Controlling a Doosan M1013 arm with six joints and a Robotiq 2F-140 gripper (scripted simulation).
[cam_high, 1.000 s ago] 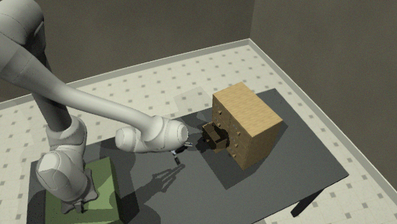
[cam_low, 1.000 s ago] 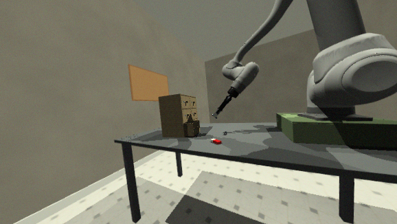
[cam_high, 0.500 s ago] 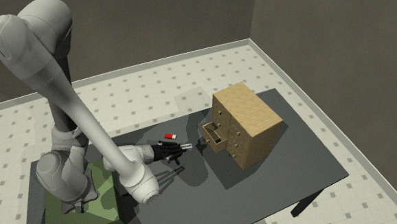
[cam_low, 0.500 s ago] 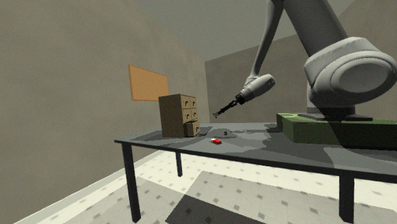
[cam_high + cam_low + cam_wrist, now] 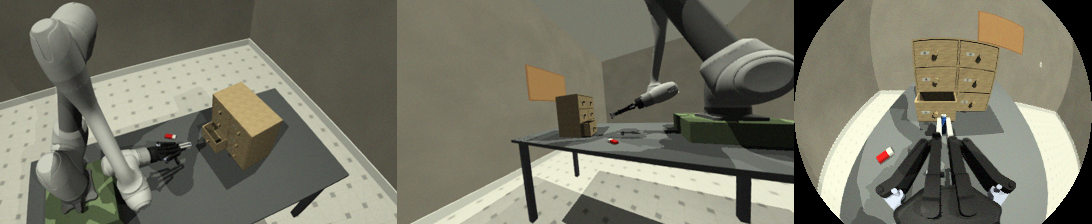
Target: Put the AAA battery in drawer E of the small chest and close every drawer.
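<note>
Right now my hand is 40 mm past the dark cylinder, 20 mm to the right of it and 140 mm above it. Also, from my hand: AAA battery (30 mm ahead, 10 mm below); red-and-white object (190 mm to the left, 140 mm below).
</note>
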